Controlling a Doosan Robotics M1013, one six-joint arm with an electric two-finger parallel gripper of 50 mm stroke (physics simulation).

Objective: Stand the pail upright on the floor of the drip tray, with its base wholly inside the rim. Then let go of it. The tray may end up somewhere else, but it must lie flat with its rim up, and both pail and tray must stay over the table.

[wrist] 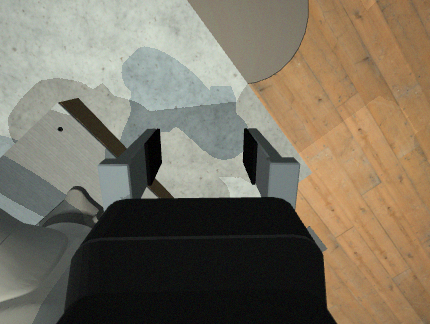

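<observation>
My gripper is open, with nothing between its two dark-padded fingers. It hangs above the pale, speckled table top, near the table's slanting right edge. I can make out neither the pail nor the drip tray in the wrist view. The black gripper body hides the lower middle of the view.
A brushed metal plate with a dark brown side strip lies at left, partly behind the left finger. A smooth, pale rounded body is at lower left. Beyond the table edge are a wooden floor and a grey-brown rounded shape.
</observation>
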